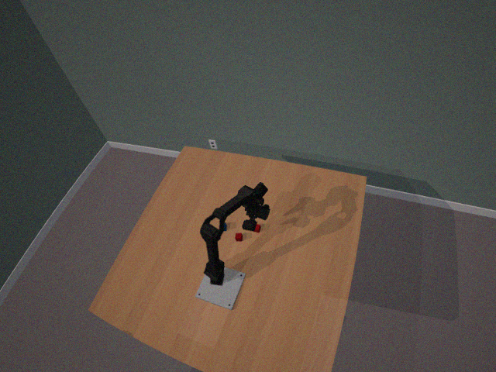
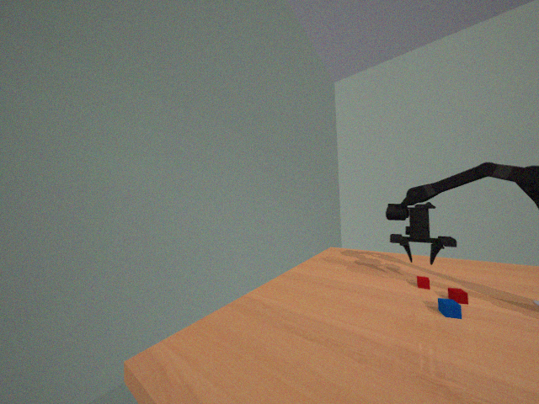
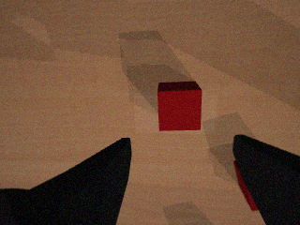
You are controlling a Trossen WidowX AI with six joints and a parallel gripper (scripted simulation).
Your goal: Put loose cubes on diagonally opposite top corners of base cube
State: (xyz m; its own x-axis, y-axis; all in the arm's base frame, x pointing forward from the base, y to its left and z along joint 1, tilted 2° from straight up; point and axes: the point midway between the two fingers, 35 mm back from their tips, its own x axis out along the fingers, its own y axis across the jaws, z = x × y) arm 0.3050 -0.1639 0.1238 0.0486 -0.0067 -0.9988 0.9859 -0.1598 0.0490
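My gripper tip is 7 cm above the red cube. The rest, counted from my gripper tip: blue base cube (1 cm behind, 19 cm to the left, 7 cm below).
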